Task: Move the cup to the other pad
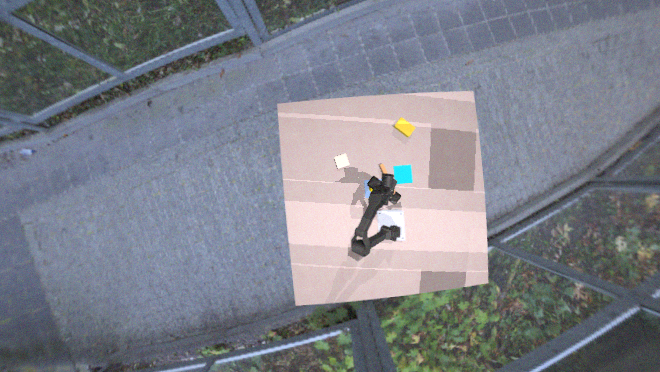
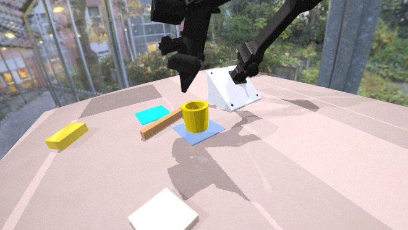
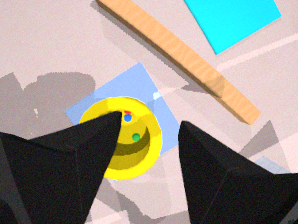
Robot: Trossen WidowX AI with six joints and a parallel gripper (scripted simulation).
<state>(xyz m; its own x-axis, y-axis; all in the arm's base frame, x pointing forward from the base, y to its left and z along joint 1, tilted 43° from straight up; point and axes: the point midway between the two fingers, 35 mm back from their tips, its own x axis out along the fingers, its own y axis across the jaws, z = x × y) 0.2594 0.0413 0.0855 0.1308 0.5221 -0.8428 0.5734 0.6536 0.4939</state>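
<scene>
Right now the yellow cup is 10 mm behind my gripper tip, 30 mm to the left of it and 70 mm below it. The rest, counted from my gripper tip: wooden bar (30 mm ahead, 60 mm to the right, 110 mm below); then light blue pad (10 mm behind, 30 mm to the left, 120 mm below); then cyan pad (80 mm ahead, 150 mm to the right, 120 mm below).
</scene>
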